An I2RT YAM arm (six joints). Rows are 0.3 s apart.
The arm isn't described. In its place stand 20 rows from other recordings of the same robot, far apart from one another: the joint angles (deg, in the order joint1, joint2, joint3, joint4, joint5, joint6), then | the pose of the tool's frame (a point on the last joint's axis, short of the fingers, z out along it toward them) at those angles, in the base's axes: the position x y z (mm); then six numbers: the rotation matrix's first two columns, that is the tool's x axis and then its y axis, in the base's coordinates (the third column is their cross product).
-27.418 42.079 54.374 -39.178 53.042 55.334 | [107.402, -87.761, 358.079, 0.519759, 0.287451, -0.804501, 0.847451, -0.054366, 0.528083]
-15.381 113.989 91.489 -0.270 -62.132 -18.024 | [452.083, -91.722, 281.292, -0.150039, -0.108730, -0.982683, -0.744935, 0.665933, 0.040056]
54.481 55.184 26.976 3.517 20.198 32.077 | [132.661, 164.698, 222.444, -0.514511, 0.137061, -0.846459, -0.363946, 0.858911, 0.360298]
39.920 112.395 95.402 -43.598 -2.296 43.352 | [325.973, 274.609, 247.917, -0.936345, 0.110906, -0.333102, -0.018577, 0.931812, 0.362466]
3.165 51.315 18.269 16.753 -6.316 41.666 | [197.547, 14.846, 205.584, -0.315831, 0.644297, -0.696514, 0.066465, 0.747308, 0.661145]
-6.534 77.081 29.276 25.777 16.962 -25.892 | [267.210, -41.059, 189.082, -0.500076, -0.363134, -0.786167, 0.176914, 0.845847, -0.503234]
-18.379 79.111 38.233 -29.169 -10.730 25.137 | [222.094, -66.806, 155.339, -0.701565, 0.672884, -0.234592, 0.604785, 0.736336, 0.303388]
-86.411 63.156 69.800 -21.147 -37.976 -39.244 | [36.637, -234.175, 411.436, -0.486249, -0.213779, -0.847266, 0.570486, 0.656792, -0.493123]
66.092 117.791 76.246 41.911 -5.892 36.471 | [189.428, 436.325, 230.169, -0.563189, 0.188540, -0.804531, -0.766268, 0.245242, 0.593876]
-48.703 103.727 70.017 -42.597 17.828 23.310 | [219.690, -266.609, 179.076, -0.286924, 0.897430, -0.335104, 0.954498, 0.238141, -0.179508]
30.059 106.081 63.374 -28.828 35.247 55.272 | [310.191, 155.778, 147.324, -0.673857, 0.385513, -0.630315, 0.531800, 0.845301, -0.051533]
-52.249 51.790 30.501 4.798 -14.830 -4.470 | [136.216, -161.035, 257.118, -0.221122, 0.162513, -0.961610, 0.598673, 0.800991, -0.002296]
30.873 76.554 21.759 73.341 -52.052 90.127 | [191.410, 147.142, 235.167, -0.957840, 0.143820, -0.248715, -0.270876, -0.163531, 0.948622]
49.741 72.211 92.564 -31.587 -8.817 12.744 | [160.800, 198.328, 485.074, -0.310584, -0.029443, -0.950090, -0.802527, 0.543767, 0.245494]
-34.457 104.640 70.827 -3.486 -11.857 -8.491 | [342.414, -226.085, 216.489, -0.556039, 0.206290, -0.805149, 0.340576, 0.940200, 0.005688]
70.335 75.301 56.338 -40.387 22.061 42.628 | [99.668, 239.166, 253.945, -0.760417, -0.262732, -0.593918, -0.398652, 0.910779, 0.107507]
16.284 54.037 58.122 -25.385 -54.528 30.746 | [177.375, 82.019, 370.098, -0.755202, 0.088462, -0.649496, -0.587547, 0.347950, 0.730561]
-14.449 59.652 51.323 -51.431 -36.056 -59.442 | [188.718, -26.989, 276.409, -0.351861, -0.628237, -0.693911, -0.763786, 0.621249, -0.175159]
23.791 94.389 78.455 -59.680 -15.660 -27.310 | [288.166, 137.544, 262.279, -0.581171, -0.739019, -0.340721, -0.806311, 0.579535, 0.118329]
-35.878 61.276 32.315 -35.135 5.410 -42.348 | [147.406, -110.760, 180.435, -0.954187, -0.137509, -0.265742, -0.035107, 0.933458, -0.356966]
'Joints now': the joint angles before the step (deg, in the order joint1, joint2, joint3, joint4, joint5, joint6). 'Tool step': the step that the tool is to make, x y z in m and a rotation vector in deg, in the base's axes. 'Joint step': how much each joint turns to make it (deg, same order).
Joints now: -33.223 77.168 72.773 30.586 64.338 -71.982
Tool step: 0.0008 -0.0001 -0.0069 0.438 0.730 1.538
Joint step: -0.007 -0.442 -1.310 -1.245 -1.413 1.409
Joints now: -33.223 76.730 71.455 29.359 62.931 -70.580
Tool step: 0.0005 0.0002 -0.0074 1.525 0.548 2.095
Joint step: -0.004 -0.712 -0.797 -4.401 -1.586 3.608
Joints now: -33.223 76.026 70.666 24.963 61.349 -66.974
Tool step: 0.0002 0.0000 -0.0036 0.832 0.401 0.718
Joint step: -0.010 -0.265 -0.342 -1.952 -0.538 1.413
